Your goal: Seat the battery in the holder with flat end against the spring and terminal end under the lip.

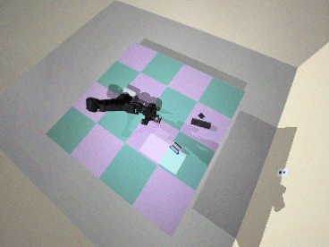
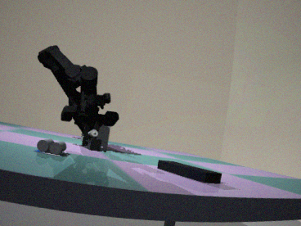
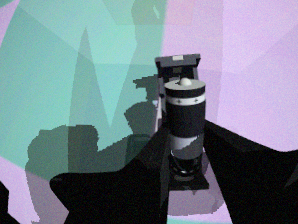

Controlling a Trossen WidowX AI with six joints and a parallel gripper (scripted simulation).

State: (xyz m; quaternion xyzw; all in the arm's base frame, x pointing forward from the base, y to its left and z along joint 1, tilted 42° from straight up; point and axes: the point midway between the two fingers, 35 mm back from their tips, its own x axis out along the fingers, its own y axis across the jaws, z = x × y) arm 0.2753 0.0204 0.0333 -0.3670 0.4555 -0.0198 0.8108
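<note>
The battery lies 10 mm above my gripper tip. The rest, counted from my gripper tip: long black block 330 mm ahead, 210 mm to the left, 10 mm below; small dark piece 300 mm ahead, 270 mm to the left, 30 mm below.
</note>
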